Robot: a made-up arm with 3 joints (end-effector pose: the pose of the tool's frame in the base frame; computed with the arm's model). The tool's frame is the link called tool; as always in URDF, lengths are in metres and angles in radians. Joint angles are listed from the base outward.
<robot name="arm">
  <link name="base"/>
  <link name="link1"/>
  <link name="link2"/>
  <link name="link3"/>
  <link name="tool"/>
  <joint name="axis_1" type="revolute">
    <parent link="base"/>
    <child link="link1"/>
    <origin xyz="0 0 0.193"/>
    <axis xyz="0 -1 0"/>
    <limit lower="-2.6" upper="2.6" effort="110" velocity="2.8"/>
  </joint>
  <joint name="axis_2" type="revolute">
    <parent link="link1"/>
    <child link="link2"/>
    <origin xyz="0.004 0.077 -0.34"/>
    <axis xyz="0 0 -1"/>
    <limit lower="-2.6" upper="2.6" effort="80" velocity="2.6"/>
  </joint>
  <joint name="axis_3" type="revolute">
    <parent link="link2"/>
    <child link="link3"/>
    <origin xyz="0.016 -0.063 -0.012"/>
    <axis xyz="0 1 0"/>
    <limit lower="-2.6" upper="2.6" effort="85" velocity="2.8"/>
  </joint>
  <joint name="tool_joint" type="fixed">
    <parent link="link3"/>
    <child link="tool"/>
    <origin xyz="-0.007 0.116 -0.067"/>
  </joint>
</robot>
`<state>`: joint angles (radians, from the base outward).
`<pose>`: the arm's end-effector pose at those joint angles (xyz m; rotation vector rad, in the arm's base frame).
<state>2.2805 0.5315 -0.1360</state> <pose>0.2878 0.1135 0.5015 0.5997 -2.3457 -0.3265</pose>
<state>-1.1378 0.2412 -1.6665</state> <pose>-0.2791 0.1086 -0.0435 -0.2406 -0.5261 -0.0410</pose>
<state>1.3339 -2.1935 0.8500</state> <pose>0.3762 0.0144 0.0854 -1.9585 -0.2713 1.0167</pose>
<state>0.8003 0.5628 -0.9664</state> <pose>0.3461 0.0860 -0.0188 -0.0532 -1.7145 -0.6390</pose>
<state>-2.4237 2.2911 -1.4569</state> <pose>-0.2335 -0.0194 0.4757 -2.1843 0.4931 0.8460</pose>
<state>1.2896 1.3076 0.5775</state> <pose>0.4018 0.1163 0.1272 1.0707 -0.6060 -0.7926</pose>
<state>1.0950 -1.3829 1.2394</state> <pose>0.3001 0.0381 -0.0262 -1.2727 0.1206 0.5435</pose>
